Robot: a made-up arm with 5 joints. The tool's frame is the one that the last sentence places.
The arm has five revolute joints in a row. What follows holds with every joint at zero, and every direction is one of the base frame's. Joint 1 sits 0.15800 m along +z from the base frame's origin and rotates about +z. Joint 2 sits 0.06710 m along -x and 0.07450 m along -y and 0.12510 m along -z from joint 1 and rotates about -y. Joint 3 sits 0.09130 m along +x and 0.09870 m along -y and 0.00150 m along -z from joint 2 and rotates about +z. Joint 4 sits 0.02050 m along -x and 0.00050 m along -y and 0.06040 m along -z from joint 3 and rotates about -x. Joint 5 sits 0.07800 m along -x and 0.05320 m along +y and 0.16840 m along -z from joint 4 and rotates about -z. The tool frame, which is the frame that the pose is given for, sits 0.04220 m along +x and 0.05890 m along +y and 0.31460 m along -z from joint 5; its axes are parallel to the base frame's.
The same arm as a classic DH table. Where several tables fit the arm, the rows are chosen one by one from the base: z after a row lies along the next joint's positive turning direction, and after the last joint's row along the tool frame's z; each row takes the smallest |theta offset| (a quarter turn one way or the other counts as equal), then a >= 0, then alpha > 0; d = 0 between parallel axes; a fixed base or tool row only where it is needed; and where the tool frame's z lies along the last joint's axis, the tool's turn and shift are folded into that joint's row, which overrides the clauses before.
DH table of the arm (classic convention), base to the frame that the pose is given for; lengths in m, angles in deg. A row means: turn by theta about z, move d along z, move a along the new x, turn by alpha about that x. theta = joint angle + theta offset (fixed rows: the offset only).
joint 1: a -0.0671  alpha 90  d 0.0329  theta offset 0
joint 2: a 0.0913  alpha -90  d 0.1732  theta offset 0
joint 3: a 0.0005  alpha 90  d -0.0619  theta offset -90
joint 4: a -0.0532  alpha 90  d 0.0985  theta offset 0
joint 5: a -0.0725  alpha 180  d 0  theta offset 35.62
tool (fixed): a 0  alpha 0  d -0.483  theta offset 125.62

